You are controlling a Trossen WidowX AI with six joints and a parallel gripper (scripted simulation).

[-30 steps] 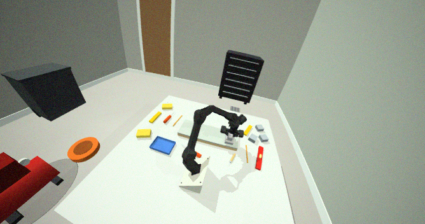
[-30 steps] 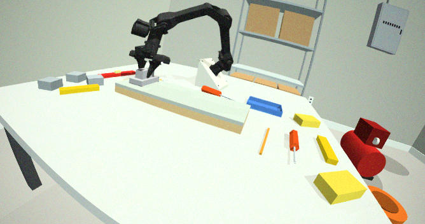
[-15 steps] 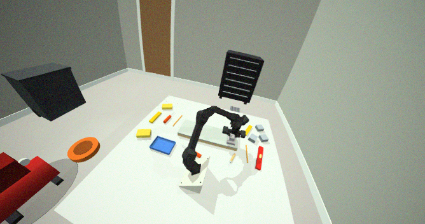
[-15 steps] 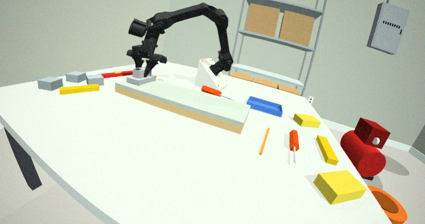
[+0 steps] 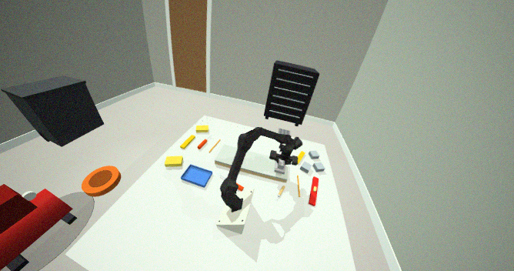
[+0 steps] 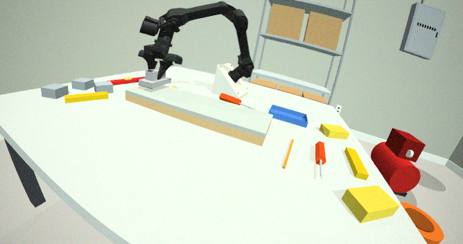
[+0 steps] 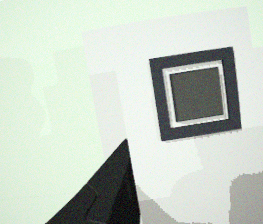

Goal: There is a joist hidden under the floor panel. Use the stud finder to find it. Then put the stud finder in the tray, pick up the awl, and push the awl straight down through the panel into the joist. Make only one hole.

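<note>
Now: gripper tip 160 mm past the blue tray, 540 mm to the right of it and 70 mm above it. Round my gripper tip: stud finder (10 mm ahead, 20 mm above); then awl (200 mm behind, 80 mm below); then red level (140 mm behind, 250 mm to the right, 70 mm below).
</note>
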